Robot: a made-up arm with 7 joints. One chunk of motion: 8 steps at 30 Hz.
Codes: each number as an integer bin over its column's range. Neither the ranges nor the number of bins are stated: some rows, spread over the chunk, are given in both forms.
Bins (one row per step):
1: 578 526 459 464 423 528 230
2: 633 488 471 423 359 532 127
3: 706 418 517 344 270 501 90
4: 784 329 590 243 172 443 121
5: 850 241 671 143 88 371 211
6: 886 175 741 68 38 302 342
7: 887 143 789 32 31 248 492
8: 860 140 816 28 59 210 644
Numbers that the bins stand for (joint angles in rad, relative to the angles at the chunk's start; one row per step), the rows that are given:
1: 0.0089 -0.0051 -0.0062 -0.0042 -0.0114 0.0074 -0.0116
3: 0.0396 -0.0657 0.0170 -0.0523 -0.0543 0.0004 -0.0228
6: 0.0829 -0.2019 0.1067 -0.1628 -0.1193 -0.0514 -0.0026
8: 0.0766 -0.2215 0.1367 -0.1788 -0.1135 -0.0753 0.0216
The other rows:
2: 0.0221 -0.0264 -0.0014 -0.0206 -0.0294 0.0085 -0.0198
4: 0.0583 -0.1156 0.0462 -0.0927 -0.0818 -0.0147 -0.0203
5: 0.0742 -0.1649 0.0787 -0.1327 -0.1053 -0.0334 -0.0131
7: 0.0831 -0.2198 0.1259 -0.1772 -0.1213 -0.0655 0.0094

